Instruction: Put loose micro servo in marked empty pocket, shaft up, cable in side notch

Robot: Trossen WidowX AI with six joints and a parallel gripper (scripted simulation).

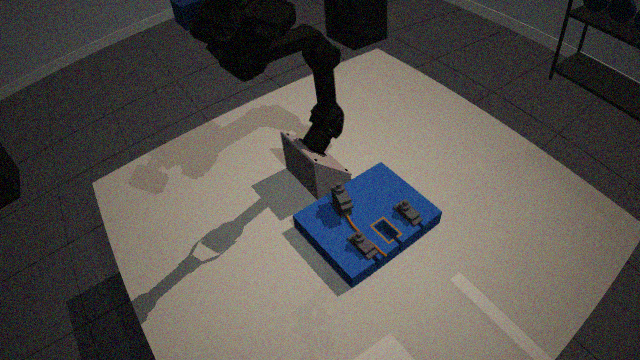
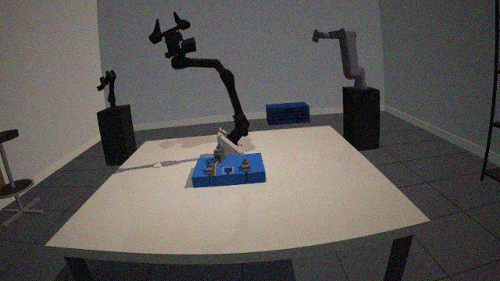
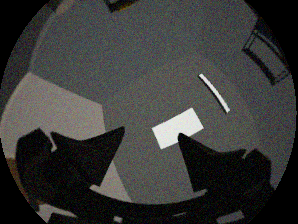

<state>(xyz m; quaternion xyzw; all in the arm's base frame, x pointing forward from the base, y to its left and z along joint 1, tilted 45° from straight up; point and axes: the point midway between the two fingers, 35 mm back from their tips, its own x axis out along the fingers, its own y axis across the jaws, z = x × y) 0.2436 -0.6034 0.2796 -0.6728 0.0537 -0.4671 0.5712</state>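
My gripper tip is 710 mm above the blue deck, 210 mm to the right of it and 50 mm past it.
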